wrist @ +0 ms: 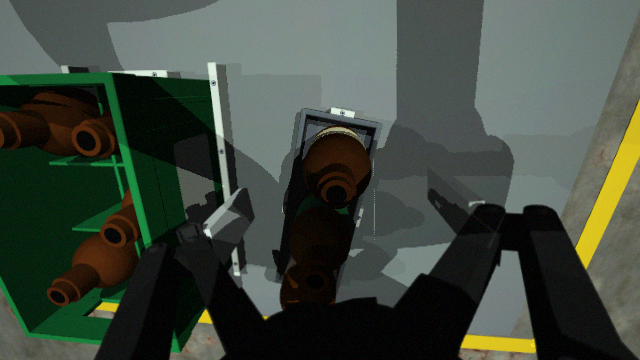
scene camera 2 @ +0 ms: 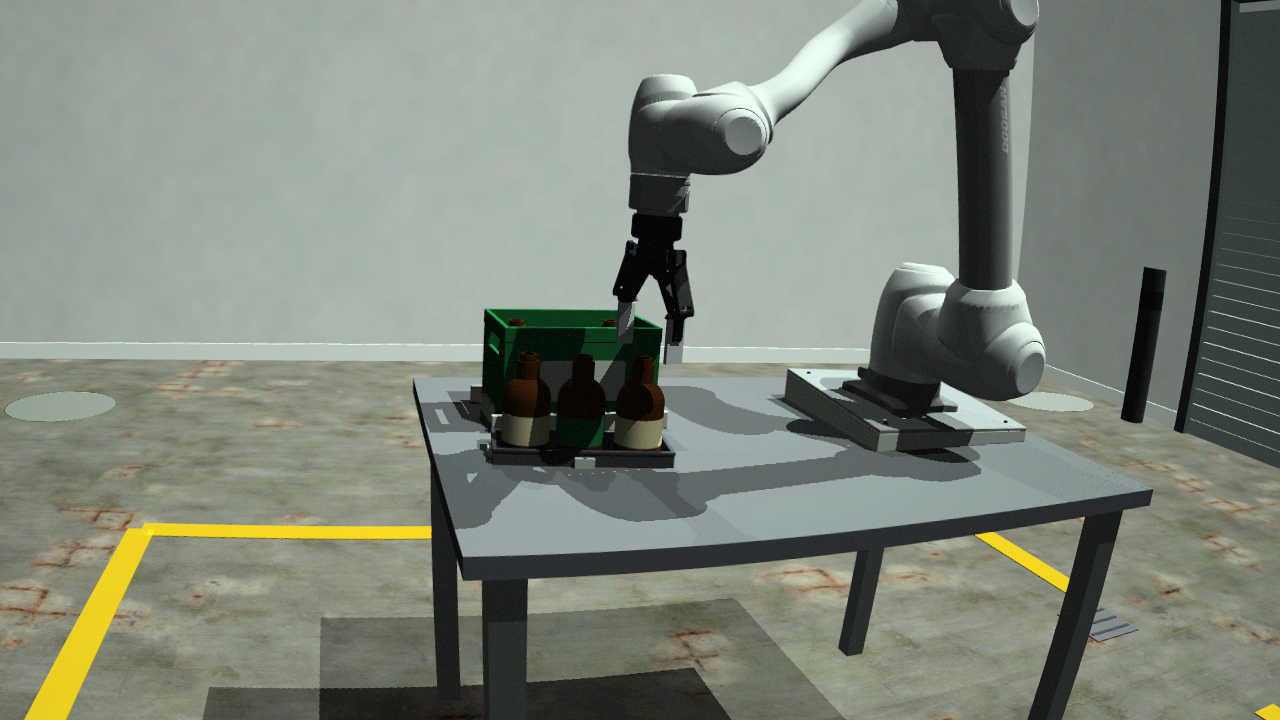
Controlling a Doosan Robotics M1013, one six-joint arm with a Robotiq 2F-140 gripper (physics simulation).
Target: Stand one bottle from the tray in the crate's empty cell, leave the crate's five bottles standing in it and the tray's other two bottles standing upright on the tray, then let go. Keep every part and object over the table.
The pictures show: my gripper and a white crate rail.
My gripper also shows in the wrist view.
